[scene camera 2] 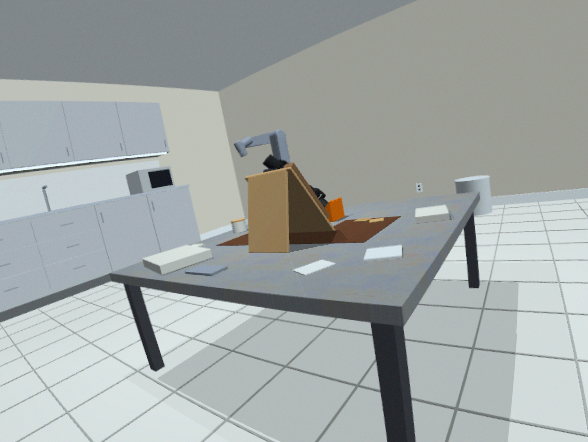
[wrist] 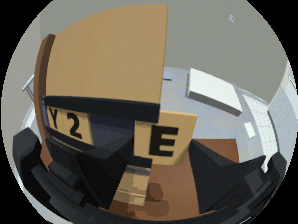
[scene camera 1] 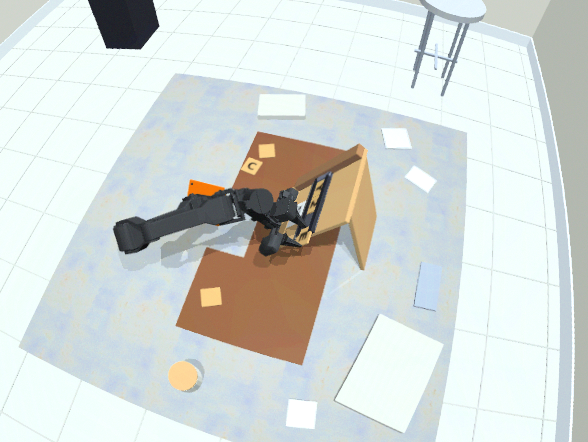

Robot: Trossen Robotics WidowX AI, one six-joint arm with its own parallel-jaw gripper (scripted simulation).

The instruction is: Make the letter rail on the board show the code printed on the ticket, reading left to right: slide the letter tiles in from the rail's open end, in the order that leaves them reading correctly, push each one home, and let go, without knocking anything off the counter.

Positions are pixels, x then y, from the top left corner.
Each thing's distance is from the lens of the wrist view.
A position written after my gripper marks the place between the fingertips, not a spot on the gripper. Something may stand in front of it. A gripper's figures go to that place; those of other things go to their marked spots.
my gripper [wrist: 162, 141]: 10 cm
slanted wooden board [wrist: 111, 66]: 11 cm
